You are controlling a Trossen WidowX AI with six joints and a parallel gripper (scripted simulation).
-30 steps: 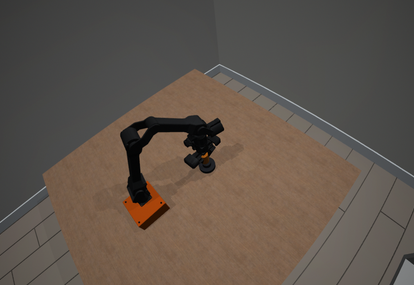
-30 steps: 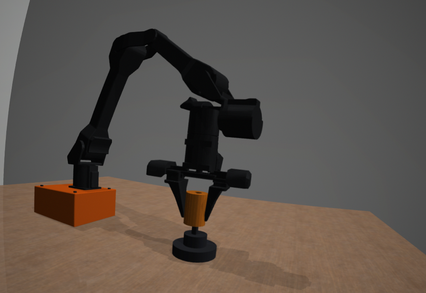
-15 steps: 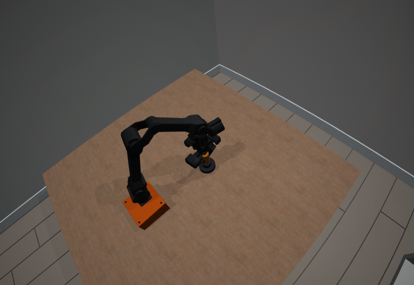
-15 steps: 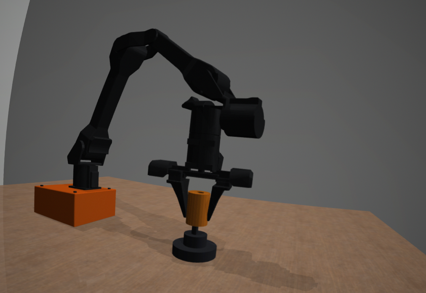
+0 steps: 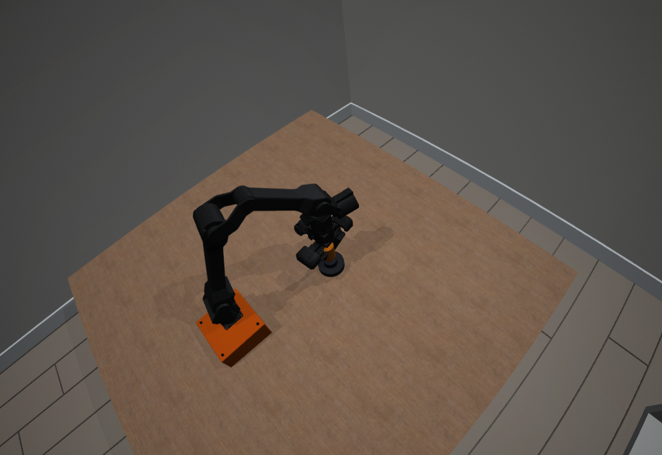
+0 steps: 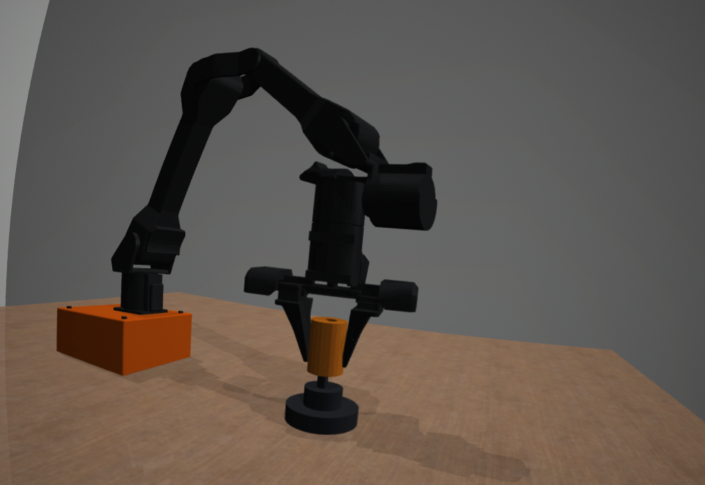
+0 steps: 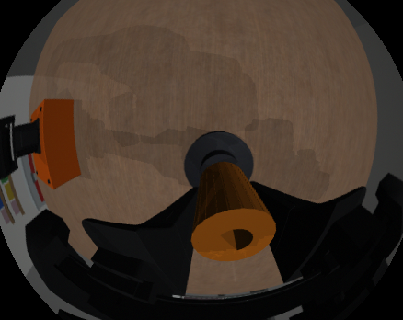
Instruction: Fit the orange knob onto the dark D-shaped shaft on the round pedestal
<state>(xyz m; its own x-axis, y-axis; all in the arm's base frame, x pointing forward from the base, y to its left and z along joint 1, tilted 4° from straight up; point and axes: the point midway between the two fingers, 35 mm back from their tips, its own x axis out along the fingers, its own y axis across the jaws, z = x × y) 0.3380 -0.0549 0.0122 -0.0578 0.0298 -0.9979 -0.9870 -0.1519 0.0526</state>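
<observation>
The orange knob lies 20 mm above my gripper tip. The rest, counted from my gripper tip: pedestal: 40 mm below.
</observation>
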